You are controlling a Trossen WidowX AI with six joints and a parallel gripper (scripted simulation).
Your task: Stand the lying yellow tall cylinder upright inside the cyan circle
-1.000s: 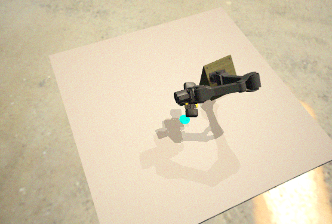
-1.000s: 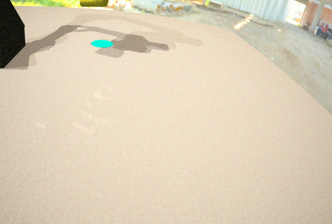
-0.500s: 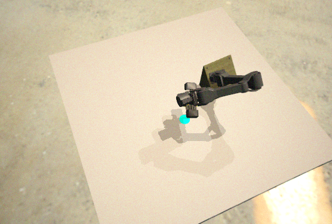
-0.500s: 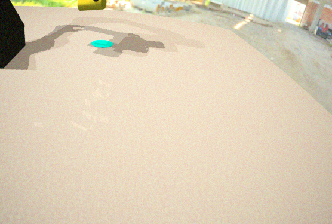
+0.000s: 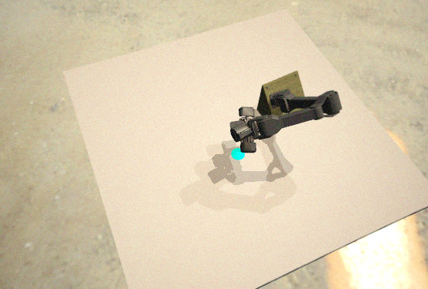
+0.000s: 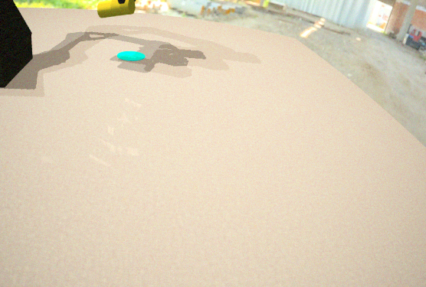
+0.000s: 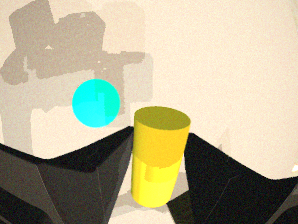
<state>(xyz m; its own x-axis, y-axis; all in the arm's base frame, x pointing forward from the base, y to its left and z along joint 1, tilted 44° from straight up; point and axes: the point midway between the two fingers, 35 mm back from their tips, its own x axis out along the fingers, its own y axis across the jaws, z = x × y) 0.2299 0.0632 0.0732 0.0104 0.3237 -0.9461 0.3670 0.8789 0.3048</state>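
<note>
The cyan circle is 20 mm ahead of my gripper tip, 30 mm to the left of it and 110 mm below it. From my gripper tip the other things lie so: yellow cylinder 20 mm behind, 10 mm to the left, 10 mm below.
</note>
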